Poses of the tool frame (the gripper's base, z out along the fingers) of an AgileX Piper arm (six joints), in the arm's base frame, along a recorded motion.
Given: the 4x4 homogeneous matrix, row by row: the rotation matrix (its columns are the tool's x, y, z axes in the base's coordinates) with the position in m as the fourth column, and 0 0 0 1 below. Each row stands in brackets.
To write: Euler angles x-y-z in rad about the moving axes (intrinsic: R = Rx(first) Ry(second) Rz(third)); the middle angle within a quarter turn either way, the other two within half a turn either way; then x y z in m. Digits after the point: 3 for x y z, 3 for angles.
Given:
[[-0.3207 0.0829 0.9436 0.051], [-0.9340 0.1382 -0.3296 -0.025], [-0.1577 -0.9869 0.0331 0.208], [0 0 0 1]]
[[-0.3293 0.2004 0.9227 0.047], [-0.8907 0.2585 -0.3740 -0.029], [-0.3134 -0.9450 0.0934 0.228], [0 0 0 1]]
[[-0.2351 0.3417 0.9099 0.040], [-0.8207 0.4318 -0.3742 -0.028], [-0.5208 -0.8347 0.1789 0.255], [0 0 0 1]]
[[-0.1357 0.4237 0.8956 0.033], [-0.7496 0.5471 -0.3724 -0.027], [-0.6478 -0.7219 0.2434 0.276], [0 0 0 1]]
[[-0.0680 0.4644 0.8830 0.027], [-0.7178 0.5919 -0.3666 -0.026], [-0.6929 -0.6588 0.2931 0.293], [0 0 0 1]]
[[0.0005 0.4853 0.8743 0.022], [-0.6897 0.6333 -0.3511 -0.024], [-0.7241 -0.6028 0.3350 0.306], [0 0 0 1]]
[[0.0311 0.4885 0.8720 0.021], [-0.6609 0.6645 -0.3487 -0.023], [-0.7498 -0.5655 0.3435 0.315], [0 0 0 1]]
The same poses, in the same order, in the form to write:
1.471 1.233 -2.889 0.051 -0.025 0.208
1.326 1.175 -2.595 0.047 -0.029 0.228
1.125 1.143 -2.173 0.040 -0.028 0.255
0.992 1.110 -1.881 0.033 -0.027 0.276
0.896 1.082 -1.716 0.027 -0.026 0.293
0.809 1.064 -1.570 0.022 -0.024 0.306
0.793 1.059 -1.507 0.021 -0.023 0.315

